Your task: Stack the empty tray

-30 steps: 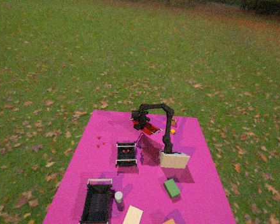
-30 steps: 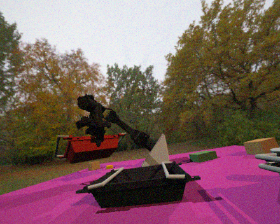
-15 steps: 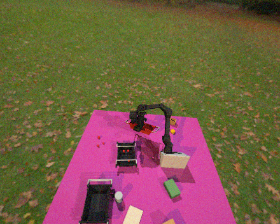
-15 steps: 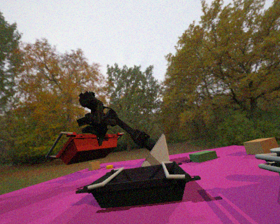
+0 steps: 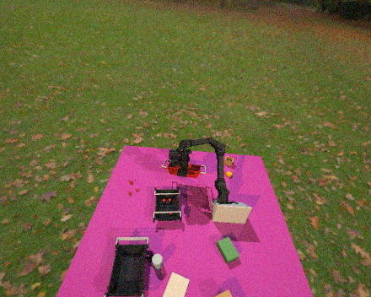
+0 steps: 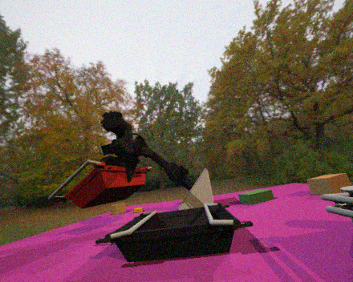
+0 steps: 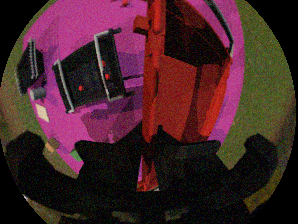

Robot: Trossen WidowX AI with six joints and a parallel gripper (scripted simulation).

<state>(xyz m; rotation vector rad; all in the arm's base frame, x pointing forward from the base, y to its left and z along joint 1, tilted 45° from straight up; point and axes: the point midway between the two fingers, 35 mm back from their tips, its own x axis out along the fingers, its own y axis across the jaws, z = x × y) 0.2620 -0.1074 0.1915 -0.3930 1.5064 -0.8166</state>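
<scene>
Right now the red tray is 20 mm behind my gripper tip and 70 mm to the right of it. Round my gripper tip: slab: 80 mm ahead, 660 mm to the left, 160 mm below; then green block: 240 mm behind, 480 mm to the left, 140 mm below; then brown box: 160 mm behind, 760 mm to the left, 130 mm below.
</scene>
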